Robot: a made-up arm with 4 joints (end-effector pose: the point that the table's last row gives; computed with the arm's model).
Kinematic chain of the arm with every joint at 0, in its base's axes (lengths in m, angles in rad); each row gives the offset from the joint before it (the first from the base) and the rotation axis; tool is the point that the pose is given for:
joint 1: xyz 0 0 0.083 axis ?
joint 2: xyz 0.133 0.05 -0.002 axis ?
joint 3: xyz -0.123 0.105 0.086 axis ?
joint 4: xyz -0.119 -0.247 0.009 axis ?
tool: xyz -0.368 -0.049 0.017
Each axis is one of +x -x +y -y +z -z.
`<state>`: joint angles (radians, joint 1 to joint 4).
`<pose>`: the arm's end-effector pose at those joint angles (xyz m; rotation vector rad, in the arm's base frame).
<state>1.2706 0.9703 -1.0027 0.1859</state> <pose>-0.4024 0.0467 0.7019 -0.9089 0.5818 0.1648</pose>
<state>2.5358 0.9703 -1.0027 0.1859</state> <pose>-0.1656 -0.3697 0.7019 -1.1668 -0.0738 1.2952</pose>
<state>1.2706 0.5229 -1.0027 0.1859</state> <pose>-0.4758 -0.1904 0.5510 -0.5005 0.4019 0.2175</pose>
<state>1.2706 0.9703 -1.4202 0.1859</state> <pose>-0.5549 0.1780 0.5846 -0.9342 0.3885 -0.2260</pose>
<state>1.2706 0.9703 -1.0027 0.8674</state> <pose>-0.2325 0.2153 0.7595 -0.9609 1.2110 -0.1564</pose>
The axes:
joint 1: +z
joint 2: +y
joint 3: +z
joint 4: +y

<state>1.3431 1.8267 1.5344 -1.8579</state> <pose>-0.1474 -0.1349 -0.0186 1.1913 0.9146 0.6784</pose>
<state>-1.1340 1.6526 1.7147 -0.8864</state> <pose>-0.1753 -0.0113 -0.1259 1.6940 -0.4152 -0.3129</pose>
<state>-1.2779 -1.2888 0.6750 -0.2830</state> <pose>-0.3472 -0.1448 -0.2149 -1.1684 -0.9785 -0.3659</pose>
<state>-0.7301 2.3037 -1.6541 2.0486</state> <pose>0.6158 -0.3975 0.1187 -0.2559 -1.2724 1.2514</pose>
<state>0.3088 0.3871 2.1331 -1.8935</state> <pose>0.0642 0.3325 -0.2110 2.2306 -0.5441 1.1066</pose>
